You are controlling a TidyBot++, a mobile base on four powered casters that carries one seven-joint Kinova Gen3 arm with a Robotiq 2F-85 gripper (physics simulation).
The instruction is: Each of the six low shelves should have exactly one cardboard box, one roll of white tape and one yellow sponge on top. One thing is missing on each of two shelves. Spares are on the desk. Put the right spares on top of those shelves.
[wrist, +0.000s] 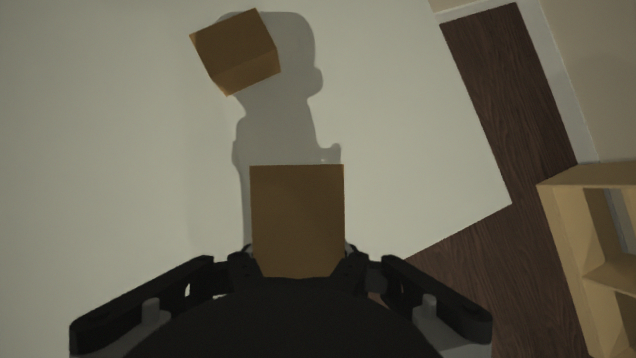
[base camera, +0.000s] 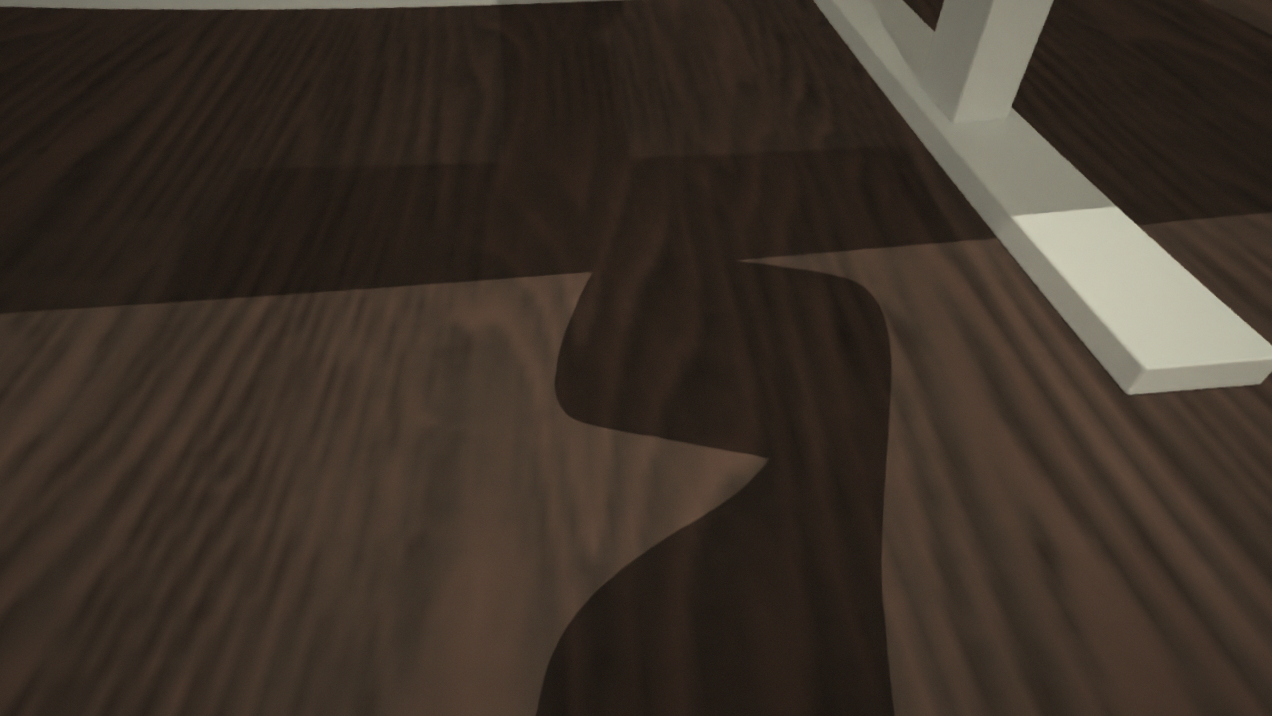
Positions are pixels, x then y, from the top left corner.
Scene:
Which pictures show the gripper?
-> The wrist view only.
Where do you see a white desk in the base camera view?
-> At 1152,325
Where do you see a white desk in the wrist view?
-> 129,160

